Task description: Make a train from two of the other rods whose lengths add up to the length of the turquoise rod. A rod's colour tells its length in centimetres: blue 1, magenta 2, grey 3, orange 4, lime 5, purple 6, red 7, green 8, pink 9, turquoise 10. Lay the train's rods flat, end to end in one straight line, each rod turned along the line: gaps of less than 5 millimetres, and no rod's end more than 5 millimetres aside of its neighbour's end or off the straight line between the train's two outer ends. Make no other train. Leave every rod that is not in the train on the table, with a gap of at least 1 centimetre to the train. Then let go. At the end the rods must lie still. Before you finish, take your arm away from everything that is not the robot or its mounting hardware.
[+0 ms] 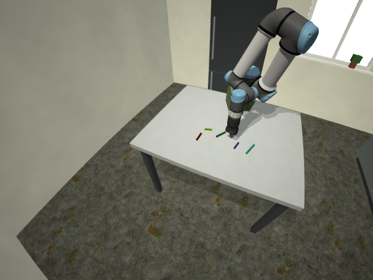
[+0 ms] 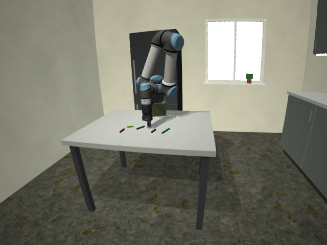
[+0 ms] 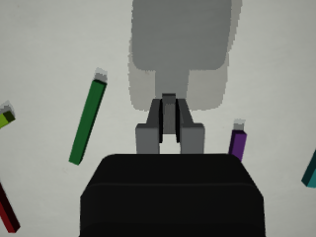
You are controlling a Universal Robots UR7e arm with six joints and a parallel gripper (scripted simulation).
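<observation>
My gripper is now 20 cm to the left of the red rod, 10 cm short of it and 3 cm above it. The rest, counted from my hand: green rod (7 cm to the right, 3 cm below, 1 cm ahead); grey rod (1 cm below); purple rod (6 cm to the left, 5 cm ahead, 3 cm below).
</observation>
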